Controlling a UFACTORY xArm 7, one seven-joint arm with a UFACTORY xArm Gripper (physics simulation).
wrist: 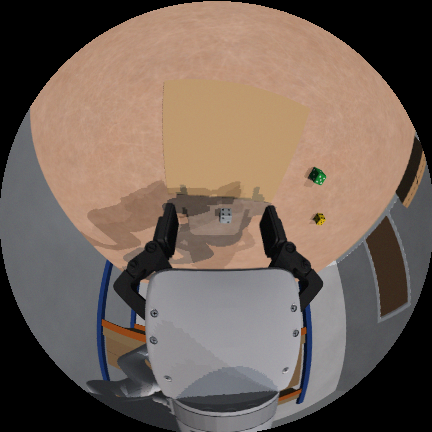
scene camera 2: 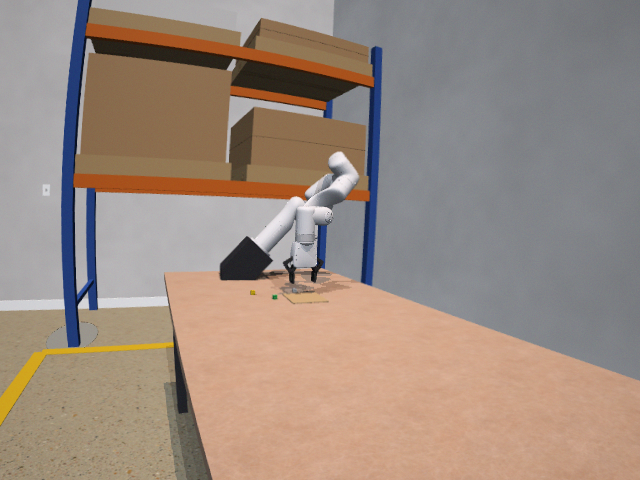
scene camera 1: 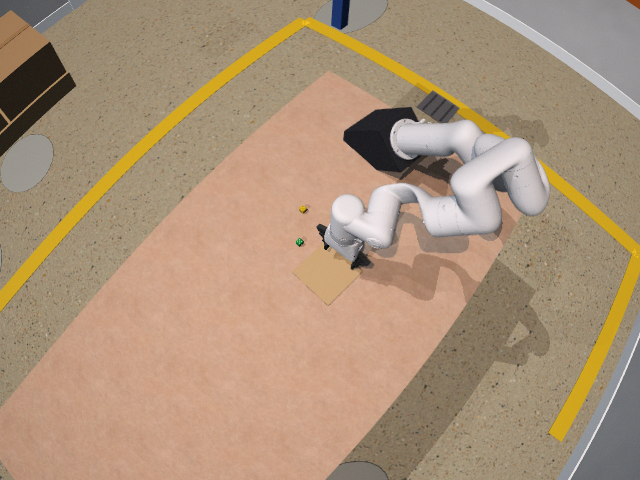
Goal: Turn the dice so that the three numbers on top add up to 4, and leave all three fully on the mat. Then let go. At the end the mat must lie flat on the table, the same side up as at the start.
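My gripper is open and empty, pointing down above the table. The white die lies on the table just off the mat's near edge in the wrist view, between and below the fingertips; it is hidden in scene camera 1. The green die and the yellow die lie on the table beside the mat. The tan mat lies flat. Top numbers are too small to read surely.
The arm's black base stands on the table behind the dice. A shelf rack with large boxes stands beyond the table. The arm's shadow falls over the white die and the mat's near edge in the wrist view.
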